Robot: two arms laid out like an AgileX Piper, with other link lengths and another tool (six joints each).
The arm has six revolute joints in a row. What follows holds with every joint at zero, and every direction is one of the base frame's.
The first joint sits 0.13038 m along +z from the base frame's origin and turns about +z.
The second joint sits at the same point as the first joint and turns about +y.
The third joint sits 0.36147 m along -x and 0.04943 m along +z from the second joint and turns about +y.
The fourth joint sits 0.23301 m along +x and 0.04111 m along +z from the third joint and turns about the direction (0.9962, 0, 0.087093).
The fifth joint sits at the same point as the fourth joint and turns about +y.
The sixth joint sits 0.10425 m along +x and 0.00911 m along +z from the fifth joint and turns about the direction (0.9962, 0, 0.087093).
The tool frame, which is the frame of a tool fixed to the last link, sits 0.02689 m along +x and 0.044 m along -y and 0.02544 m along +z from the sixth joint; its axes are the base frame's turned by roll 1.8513, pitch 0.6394 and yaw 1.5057 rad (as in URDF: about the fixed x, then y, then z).
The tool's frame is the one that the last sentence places.
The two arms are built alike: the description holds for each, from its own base.
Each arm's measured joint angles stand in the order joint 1, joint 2, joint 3, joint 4, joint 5, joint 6.
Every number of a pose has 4 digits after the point. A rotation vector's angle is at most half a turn.
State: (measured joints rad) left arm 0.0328 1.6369 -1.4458 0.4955 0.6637 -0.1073; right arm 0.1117 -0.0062 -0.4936 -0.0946 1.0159 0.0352
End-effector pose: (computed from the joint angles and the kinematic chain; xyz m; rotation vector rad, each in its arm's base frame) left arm 0.4238 0.0064 0.3987 1.4066 2.3713 0.5561; right arm -0.0427 -0.0594 0.2931 1.0967 2.0036 0.2100
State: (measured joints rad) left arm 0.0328 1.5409 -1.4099 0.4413 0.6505 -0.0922; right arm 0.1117 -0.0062 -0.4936 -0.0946 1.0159 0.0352
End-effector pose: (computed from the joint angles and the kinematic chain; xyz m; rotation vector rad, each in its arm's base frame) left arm 0.3946 0.0006 0.4266 1.3601 2.3064 0.5413; right arm -0.0427 -0.0594 0.2931 1.0967 2.0036 0.2100
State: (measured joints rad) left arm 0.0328 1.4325 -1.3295 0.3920 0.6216 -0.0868; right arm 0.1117 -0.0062 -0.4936 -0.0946 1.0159 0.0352
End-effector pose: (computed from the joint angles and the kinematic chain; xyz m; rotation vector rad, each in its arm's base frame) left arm 0.3586 -0.0055 0.4424 1.3232 2.2510 0.5146; right arm -0.0427 -0.0594 0.2931 1.0967 2.0036 0.2100
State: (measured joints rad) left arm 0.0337 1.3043 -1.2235 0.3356 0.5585 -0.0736; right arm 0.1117 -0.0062 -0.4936 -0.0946 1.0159 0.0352
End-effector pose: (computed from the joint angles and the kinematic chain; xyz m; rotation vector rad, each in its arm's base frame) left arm 0.3163 -0.0132 0.4553 1.2884 2.1636 0.4977; right arm -0.0427 -0.0594 0.2931 1.0967 2.0036 0.2100
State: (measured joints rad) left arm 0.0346 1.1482 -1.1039 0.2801 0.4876 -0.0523; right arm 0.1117 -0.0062 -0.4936 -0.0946 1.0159 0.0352
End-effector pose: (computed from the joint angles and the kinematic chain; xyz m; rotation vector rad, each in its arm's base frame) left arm 0.2643 -0.0208 0.4662 1.2504 2.0561 0.5022; right arm -0.0427 -0.0594 0.2931 1.0967 2.0036 0.2100
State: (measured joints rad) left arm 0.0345 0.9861 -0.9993 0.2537 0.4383 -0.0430; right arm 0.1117 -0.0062 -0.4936 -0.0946 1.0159 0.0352
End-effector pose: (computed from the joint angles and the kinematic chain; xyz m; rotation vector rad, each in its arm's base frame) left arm 0.2105 -0.0258 0.4728 1.2088 1.9562 0.5334; right arm -0.0427 -0.0594 0.2931 1.0967 2.0036 0.2100
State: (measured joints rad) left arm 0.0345 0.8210 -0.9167 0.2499 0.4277 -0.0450; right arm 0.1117 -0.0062 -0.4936 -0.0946 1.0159 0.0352
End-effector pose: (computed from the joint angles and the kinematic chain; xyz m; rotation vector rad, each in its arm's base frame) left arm 0.1564 -0.0281 0.4742 1.1646 1.8761 0.5760; right arm -0.0427 -0.0594 0.2931 1.0967 2.0036 0.2100
